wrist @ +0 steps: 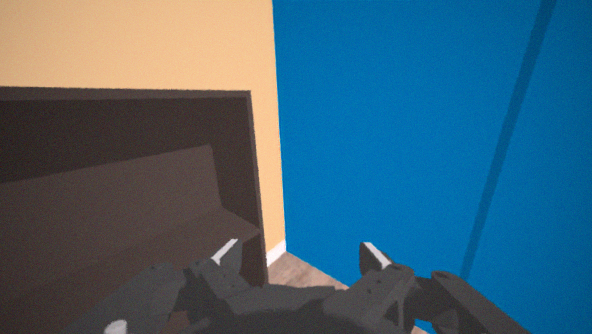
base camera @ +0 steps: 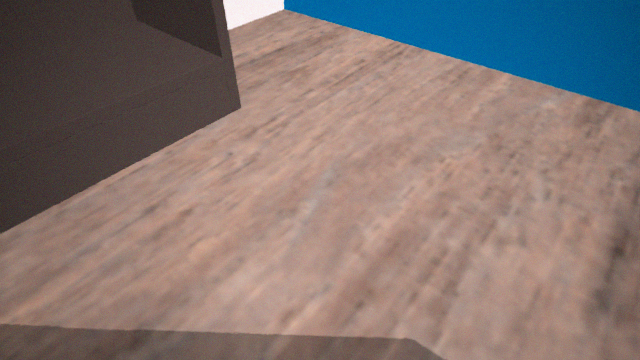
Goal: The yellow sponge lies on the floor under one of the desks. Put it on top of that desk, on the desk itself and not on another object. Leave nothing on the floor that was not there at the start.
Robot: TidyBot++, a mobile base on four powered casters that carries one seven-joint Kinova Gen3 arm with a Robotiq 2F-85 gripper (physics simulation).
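Frame: origin at the arm's base, x ahead, y left, z up, level; centimetres.
Seen in the pictures: gripper, between the fingertips: (wrist: 300, 254).
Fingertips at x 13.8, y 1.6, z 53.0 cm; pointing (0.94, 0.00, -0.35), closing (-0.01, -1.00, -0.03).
A point is followed by its place in that frame.
The yellow sponge does not show in the base camera view or the wrist view, and neither does a desk. My gripper (wrist: 300, 254) {x 13.8, y 1.6, z 53.0 cm} is open, with its two fingertips wide apart at the bottom of the wrist view. No object is between the fingers. Behind them are the corner of the room and part of the blue wall.
A dark shelf unit (base camera: 231, 80) {x 66.7, y 17.2, z -33.9 cm} (wrist: 254, 150) {x 66.9, y 17.1, z 47.7 cm} stands close on the left, against the tan wall (wrist: 135, 40) {x 73.9, y 52.3, z 81.8 cm}. A blue wall (base camera: 475, 30) {x 87.8, y -28.6, z -33.0 cm} (wrist: 390, 125) {x 84.2, y -33.4, z 52.3 cm} runs along the right. Wood floor (base camera: 350, 200) {x 45.0, y -2.4, z -39.7 cm} (wrist: 300, 272) {x 101.9, y 4.1, z -39.7 cm} lies between them. A shadow falls across the floor at the base camera's bottom edge.
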